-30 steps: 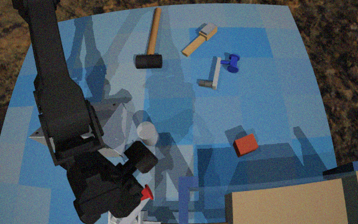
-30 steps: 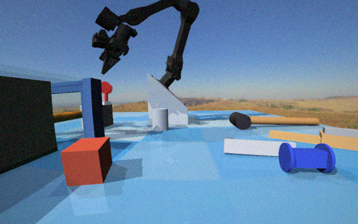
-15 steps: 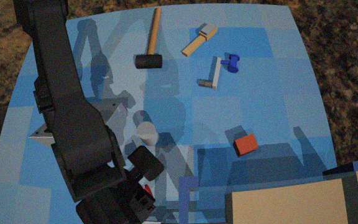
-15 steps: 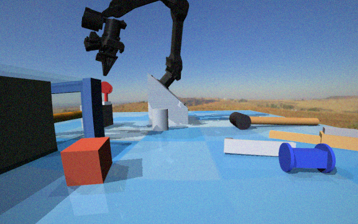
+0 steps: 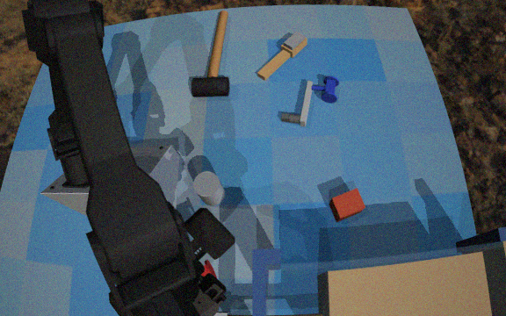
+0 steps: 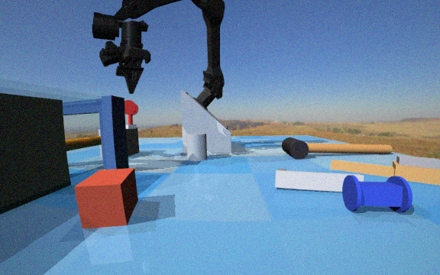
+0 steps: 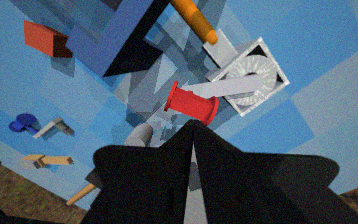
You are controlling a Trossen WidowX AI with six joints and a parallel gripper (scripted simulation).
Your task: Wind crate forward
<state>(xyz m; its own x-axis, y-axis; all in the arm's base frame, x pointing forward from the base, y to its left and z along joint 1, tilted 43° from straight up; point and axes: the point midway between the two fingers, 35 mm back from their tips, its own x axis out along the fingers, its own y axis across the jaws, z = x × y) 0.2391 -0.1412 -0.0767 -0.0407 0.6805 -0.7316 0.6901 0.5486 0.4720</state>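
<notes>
The red grip lies 6 cm below my gripper tip. Round my gripper tip: crank with blue grip: 22 cm ahead, 43 cm to the left, 18 cm below; then frame: 11 cm ahead, 8 cm to the right, 8 cm below; then winch: 6 cm behind, 10 cm to the right, 16 cm below.
</notes>
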